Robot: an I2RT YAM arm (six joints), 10 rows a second.
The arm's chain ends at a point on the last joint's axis. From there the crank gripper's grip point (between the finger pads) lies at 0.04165 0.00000 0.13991 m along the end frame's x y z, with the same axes.
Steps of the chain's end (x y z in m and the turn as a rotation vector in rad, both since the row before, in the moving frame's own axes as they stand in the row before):
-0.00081, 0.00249, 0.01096, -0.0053, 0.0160, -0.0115
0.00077, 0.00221, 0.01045, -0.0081, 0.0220, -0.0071
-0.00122, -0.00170, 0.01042, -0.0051, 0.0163, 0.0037
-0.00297, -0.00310, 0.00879, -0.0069, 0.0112, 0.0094
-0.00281, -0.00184, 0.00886, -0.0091, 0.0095, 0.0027
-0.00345, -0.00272, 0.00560, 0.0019, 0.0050, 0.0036
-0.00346, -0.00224, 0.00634, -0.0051, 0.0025, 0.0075
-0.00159, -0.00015, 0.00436, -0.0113, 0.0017, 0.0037
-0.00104, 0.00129, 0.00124, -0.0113, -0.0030, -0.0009
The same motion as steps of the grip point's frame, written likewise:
0.00142, 0.00274, 0.01028, -0.0053, 0.0160, -0.0115
0.00384, 0.00303, 0.00950, -0.0081, 0.0220, -0.0071
0.00105, -0.00083, 0.00972, -0.0051, 0.0163, 0.0037
-0.00141, -0.00174, 0.00831, -0.0069, 0.0112, 0.0094
-0.00148, -0.00045, 0.00845, -0.0091, 0.0095, 0.0027
-0.00275, -0.00283, 0.00539, 0.0019, 0.0050, 0.0036
-0.00311, -0.00121, 0.00623, -0.0051, 0.0025, 0.0075
-0.00136, 0.00159, 0.00428, -0.0113, 0.0017, 0.0037
-0.00146, 0.00283, 0.00136, -0.0113, -0.0030, -0.0009

